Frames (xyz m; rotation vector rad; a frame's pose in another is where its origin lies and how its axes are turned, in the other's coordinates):
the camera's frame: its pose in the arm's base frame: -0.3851 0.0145 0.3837 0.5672 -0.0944 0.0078
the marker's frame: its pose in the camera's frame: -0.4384 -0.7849 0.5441 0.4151 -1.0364 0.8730
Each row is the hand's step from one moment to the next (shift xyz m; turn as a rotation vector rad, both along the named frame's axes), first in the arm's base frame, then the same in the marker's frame.
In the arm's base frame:
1: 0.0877 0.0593 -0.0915 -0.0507 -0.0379 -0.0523
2: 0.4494 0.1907 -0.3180 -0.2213 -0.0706 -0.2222
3: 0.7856 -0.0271 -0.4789 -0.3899 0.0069 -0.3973
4: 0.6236 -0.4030 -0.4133 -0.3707 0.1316 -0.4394
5: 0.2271 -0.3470 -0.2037 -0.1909 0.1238 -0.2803
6: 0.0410 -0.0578 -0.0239 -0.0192 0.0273 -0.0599
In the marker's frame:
1: -0.0851 -0.0520 -0.0982 -0.0540 0.0095 0.0611
2: -0.2745 -0.3051 -0.4136 -0.2404 0.0972 0.1900
3: -0.3630 -0.7272 -0.4320 -0.4442 0.2458 0.2285
4: -0.2774 -0.8025 -0.0335 -0.4972 0.2949 0.1168
5: -0.1306 -0.4168 0.1507 -0.3156 0.1746 0.0155
6: -0.0115 -0.0702 0.0231 -0.0646 0.0205 -0.0100

